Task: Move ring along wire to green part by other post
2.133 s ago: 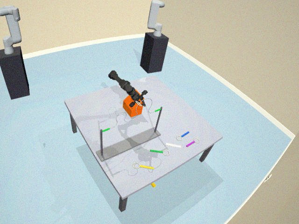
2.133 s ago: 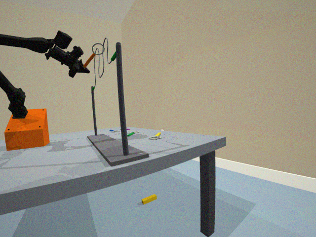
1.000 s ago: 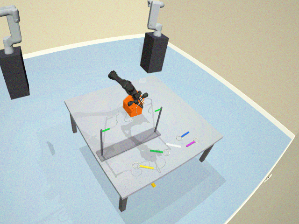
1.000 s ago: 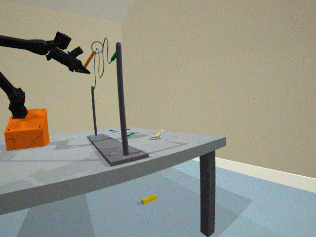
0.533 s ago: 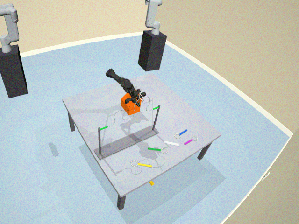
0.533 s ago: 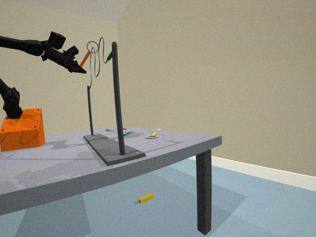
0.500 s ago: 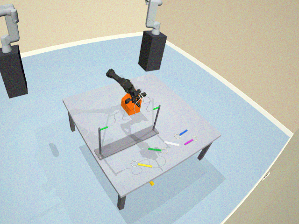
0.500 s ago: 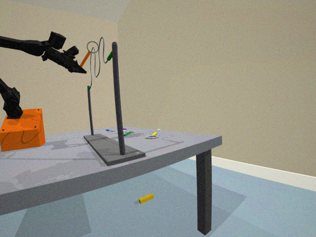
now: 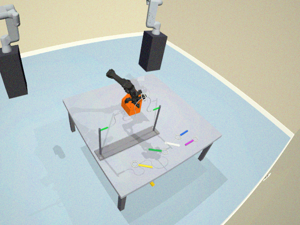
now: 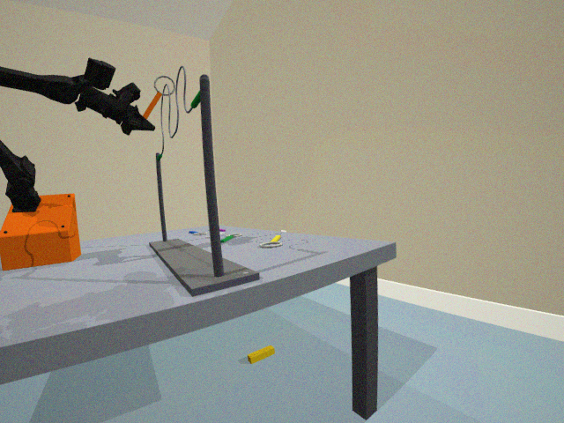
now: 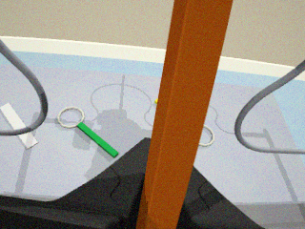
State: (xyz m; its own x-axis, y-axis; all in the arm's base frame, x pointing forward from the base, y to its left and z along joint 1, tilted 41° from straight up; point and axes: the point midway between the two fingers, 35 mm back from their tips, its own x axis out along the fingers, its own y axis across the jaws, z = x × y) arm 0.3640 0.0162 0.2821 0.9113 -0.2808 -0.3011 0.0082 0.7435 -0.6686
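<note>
Now: gripper tip 4 cm short of the wire rig, 8 cm to the left of it and 11 cm above it. The rest, counted from my gripper tip: yellow block: 30 cm ahead, 10 cm to the left, 85 cm below; white bar: 23 cm ahead, 29 cm to the left, 36 cm below.
</note>
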